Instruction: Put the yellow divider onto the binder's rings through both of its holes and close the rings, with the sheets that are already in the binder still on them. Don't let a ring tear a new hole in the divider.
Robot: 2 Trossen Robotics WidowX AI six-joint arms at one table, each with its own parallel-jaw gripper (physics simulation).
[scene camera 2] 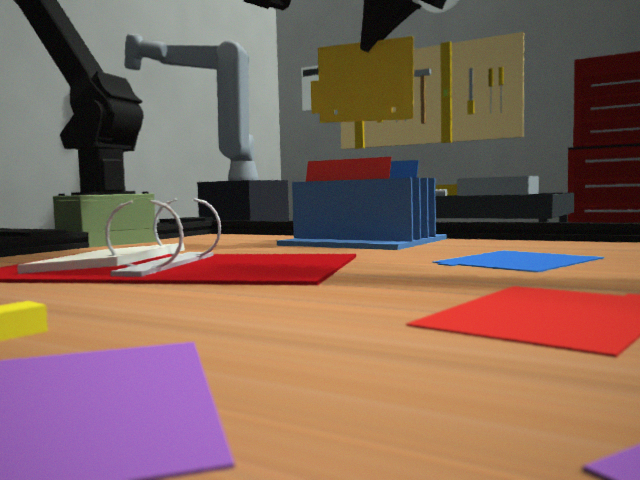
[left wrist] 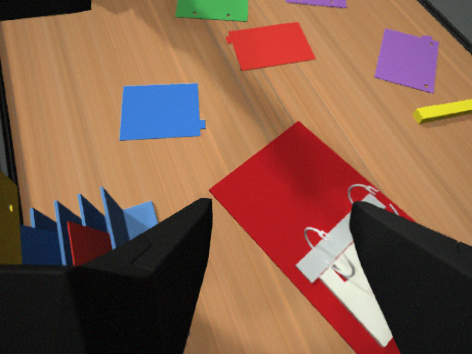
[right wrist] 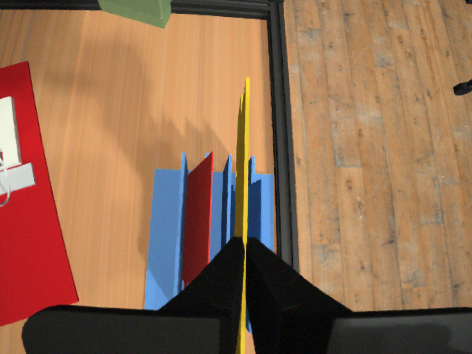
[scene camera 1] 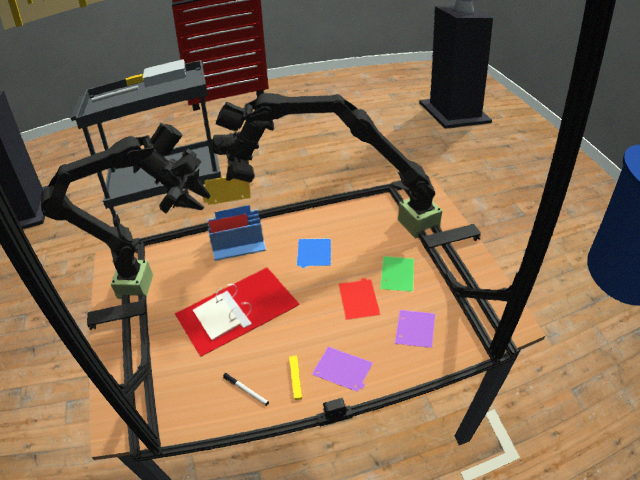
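The yellow divider hangs upright above the blue rack, its two holes along the lower edge. My right gripper is shut on its upper edge. My left gripper is open and empty, in the air beside the divider; its fingers hide part of the binder in the left wrist view. The red binder lies open. Its rings stand open, with gaps at their tops in scene camera 2. The white sheets lie at the rings' left halves.
The blue rack holds a red divider and a blue one. Blue, red, green and purple dividers, a yellow bar and a marker lie on the table. A black frame edges it.
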